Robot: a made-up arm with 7 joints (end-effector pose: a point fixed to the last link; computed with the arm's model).
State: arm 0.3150 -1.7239 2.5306 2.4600 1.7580 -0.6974 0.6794
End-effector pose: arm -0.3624 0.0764 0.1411 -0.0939 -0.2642 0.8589
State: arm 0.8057 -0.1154 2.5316 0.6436 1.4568 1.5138 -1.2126
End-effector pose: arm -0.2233 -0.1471 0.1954 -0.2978 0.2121 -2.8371
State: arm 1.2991 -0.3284 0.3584 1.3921 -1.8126 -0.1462 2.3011
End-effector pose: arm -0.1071 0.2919 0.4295 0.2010 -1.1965 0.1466
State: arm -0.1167 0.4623 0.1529 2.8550 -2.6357 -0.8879 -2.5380
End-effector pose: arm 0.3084 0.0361 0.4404 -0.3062 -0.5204 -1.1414
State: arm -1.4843 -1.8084 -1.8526 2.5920 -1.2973 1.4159 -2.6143
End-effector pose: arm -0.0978 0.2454 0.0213 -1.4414 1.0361 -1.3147
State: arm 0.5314 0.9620 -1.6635 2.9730 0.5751 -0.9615 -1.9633
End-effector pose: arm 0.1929 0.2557 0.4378 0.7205 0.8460 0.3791
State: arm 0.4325 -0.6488 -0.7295 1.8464 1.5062 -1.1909 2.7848
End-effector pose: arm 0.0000 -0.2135 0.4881 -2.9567 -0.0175 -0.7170
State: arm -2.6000 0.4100 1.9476 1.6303 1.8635 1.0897 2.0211
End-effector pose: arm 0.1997 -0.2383 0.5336 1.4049 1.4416 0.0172
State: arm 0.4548 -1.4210 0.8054 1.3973 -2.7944 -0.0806 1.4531
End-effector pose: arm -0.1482 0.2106 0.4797 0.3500 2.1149 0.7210
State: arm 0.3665 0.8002 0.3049 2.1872 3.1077 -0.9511 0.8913
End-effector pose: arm 0.2840 0.1772 0.1892 -0.5951 -2.5411 1.5927
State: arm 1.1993 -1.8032 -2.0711 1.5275 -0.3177 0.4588 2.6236
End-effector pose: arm 0.2258 -0.2129 0.0570 1.6945 2.5090 -0.8310
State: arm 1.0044 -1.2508 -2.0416 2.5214 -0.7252 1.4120 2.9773
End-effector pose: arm -0.0494 -0.3378 0.1895 -1.4926 -1.4028 1.3031
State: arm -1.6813 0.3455 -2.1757 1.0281 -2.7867 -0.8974 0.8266
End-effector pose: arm -0.1171 0.0721 0.2344 -1.1824 1.5976 -0.9926
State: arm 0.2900 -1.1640 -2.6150 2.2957 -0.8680 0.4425 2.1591
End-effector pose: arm -0.3368 -0.2079 0.1855 -0.5708 -0.6855 1.9067
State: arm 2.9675 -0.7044 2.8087 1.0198 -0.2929 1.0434 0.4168
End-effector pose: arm 0.1406 -0.1658 0.0415 -1.8189 1.1369 0.0748
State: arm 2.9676 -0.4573 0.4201 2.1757 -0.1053 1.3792 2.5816
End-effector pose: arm -0.1541 -0.1459 0.5306 -0.8265 0.3320 1.3856
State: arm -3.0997 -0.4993 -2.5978 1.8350 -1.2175 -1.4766 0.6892
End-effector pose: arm 0.1557 0.1312 0.4146 0.6737 -1.9954 -0.4213
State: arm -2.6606 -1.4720 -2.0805 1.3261 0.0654 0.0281 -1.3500
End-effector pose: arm 0.0199 0.3147 0.1105 0.0231 -1.3473 0.9479
